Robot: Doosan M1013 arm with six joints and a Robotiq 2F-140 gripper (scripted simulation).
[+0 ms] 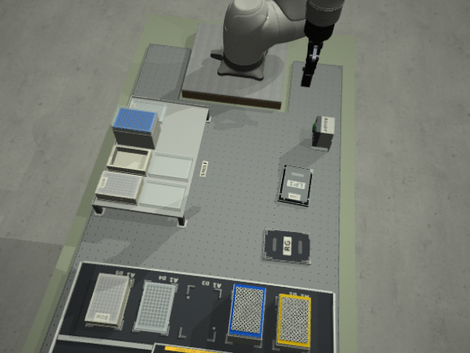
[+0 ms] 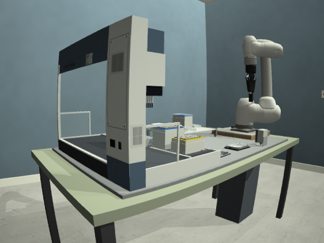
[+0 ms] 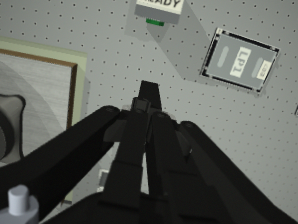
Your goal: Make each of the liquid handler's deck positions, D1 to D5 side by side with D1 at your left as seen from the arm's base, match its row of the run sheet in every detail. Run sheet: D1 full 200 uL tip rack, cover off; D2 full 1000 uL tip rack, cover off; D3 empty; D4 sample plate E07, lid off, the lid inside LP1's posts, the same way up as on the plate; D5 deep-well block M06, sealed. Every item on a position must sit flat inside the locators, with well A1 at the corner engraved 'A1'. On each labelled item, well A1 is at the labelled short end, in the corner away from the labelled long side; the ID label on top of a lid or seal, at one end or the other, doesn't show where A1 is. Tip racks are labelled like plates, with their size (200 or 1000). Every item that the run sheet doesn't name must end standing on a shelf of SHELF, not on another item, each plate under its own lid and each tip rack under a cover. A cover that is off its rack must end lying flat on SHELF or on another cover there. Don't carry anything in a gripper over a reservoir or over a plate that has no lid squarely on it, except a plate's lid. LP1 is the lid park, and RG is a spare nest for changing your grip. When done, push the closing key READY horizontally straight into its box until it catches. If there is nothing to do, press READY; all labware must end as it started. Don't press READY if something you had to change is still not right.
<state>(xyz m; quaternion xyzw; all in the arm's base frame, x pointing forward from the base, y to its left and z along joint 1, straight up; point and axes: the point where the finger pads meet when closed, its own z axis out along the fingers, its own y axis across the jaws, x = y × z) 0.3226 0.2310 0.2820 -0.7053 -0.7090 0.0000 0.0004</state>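
Right now the ready box is 8 cm to the left of my hand and 25 cm below it. Also, from my hand: clear lid 20 cm ahead, 3 cm to the left, 30 cm below; then shelf label 18 cm ahead, 29 cm to the right, 31 cm below; then lid park 20 cm ahead, 3 cm to the left, 31 cm below.
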